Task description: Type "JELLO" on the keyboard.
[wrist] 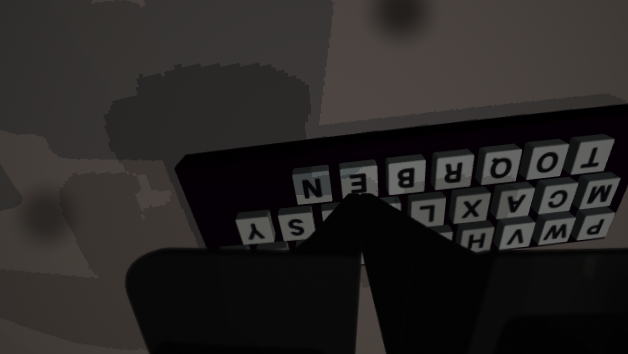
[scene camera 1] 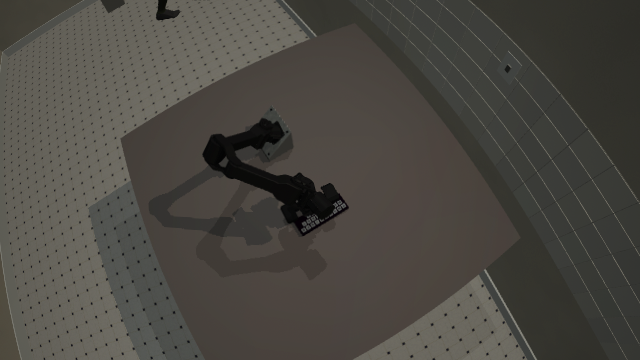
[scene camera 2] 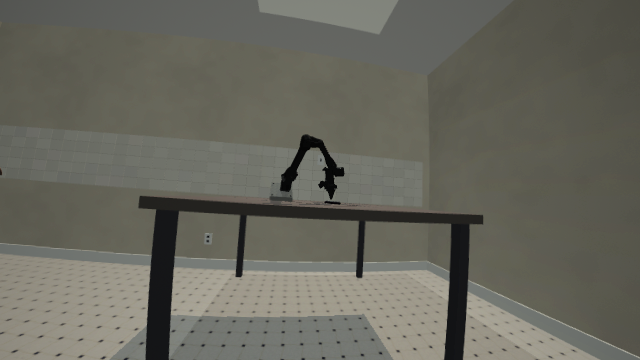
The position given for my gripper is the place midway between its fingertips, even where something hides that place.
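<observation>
A pale key [wrist: 450, 169] is there for me to see, and so is my own gripper [wrist: 358, 205].
</observation>
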